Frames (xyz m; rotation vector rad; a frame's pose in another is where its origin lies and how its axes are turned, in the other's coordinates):
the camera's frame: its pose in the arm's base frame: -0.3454 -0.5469 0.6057 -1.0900 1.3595 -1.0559
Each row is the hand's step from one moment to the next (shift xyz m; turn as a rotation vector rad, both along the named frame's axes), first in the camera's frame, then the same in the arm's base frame.
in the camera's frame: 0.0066 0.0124 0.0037 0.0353 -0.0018 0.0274
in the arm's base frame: 0.0028 -0.0041 -0.0136 0.0262 -0.0356 -0.0067
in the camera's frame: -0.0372 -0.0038 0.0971 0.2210 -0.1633 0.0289
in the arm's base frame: 0.0984 0.0334 0.0051 0.0301 -0.2493 0.1153
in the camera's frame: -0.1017 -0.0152 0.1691 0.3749 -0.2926 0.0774
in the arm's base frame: 0.1731 0.0927 0.0244 0.0802 -0.4266 0.2091
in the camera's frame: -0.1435 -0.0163 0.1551 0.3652 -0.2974 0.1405
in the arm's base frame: 0.1607 0.1338 0.0344 0.1437 -0.4195 0.2119
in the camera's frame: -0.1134 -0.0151 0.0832 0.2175 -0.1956 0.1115
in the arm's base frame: 0.0878 0.1063 0.0317 0.1144 -0.2541 0.1426
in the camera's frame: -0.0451 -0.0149 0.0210 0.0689 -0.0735 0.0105
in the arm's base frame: 0.0233 0.0408 0.0221 0.0121 -0.0822 0.0580
